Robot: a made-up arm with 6 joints. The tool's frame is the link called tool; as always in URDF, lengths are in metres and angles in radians.
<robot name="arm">
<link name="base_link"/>
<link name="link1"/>
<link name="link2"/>
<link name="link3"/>
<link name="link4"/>
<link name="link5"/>
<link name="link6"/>
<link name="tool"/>
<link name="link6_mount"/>
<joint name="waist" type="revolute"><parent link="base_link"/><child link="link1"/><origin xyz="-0.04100 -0.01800 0.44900" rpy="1.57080 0.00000 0.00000"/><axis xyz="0 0 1"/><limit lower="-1.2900" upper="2.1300" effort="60" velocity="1.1"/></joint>
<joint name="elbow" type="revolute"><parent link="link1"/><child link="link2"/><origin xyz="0.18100 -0.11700 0.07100" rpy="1.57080 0.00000 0.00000"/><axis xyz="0 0 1"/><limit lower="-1.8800" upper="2.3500" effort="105" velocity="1.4"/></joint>
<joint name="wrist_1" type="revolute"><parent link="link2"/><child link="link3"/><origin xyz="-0.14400 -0.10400 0.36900" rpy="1.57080 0.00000 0.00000"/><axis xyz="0 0 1"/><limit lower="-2.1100" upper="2.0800" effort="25" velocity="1.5"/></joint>
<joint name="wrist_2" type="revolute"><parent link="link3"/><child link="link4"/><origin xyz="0.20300 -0.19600 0.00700" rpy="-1.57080 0.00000 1.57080"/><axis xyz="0 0 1"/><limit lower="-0.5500" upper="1.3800" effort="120" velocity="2.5"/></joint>
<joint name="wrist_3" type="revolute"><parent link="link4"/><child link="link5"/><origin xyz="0.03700 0.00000 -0.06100" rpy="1.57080 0.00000 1.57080"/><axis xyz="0 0 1"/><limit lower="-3.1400" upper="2.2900" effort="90" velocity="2"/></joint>
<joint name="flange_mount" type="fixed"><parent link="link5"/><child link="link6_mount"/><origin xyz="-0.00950 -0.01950 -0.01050"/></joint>
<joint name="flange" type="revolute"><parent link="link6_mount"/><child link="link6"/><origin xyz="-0.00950 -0.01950 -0.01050" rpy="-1.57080 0.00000 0.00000"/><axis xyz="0 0 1"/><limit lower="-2.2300" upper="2.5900" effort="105" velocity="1.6"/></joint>
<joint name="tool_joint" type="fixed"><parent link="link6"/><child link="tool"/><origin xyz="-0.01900 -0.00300 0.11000" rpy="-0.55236 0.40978 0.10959"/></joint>
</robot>
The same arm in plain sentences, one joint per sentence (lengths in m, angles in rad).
The arm has six revolute joints in a row. What follows holds with every joint at zero, and every direction is one of the base frame's.
The first joint sits 0.0410 m along -x and 0.0180 m along -y and 0.4490 m along +z from the base frame's origin and rotates about -y, from -1.2900 to 2.1300 rad.
The second joint sits 0.1810 m along +x and 0.0710 m along -y and 0.1170 m along -z from the first joint and rotates about -z, from -1.8800 to 2.3500 rad.
The third joint sits 0.1440 m along -x and 0.1040 m along +y and 0.3690 m along -z from the second joint and rotates about +y, from -2.1100 to 2.0800 rad.
The fourth joint sits 0.2030 m along +x and 0.0070 m along +y and 0.1960 m along +z from the third joint and rotates about -x, from -0.5500 to 1.3800 rad.
The fifth joint sits 0.0610 m along +x and 0.0370 m along -z from the fourth joint and rotates about -z, from -3.1400 to 2.2900 rad.
The sixth joint sits 0.0390 m along +x and 0.0190 m along +y and 0.0210 m along +z from the fifth joint and rotates about -x, from -2.2300 to 2.5900 rad.
The tool frame, which is the frame that the pose is given for, sits 0.1100 m along -x and 0.0190 m along +y and 0.0030 m along -z from the sixth joint; its axes are the base frame's turned by roll 0.9746, pitch -0.1005 and yaw -1.1588 rad (as in URDF: about the fixed x, then y, then z).

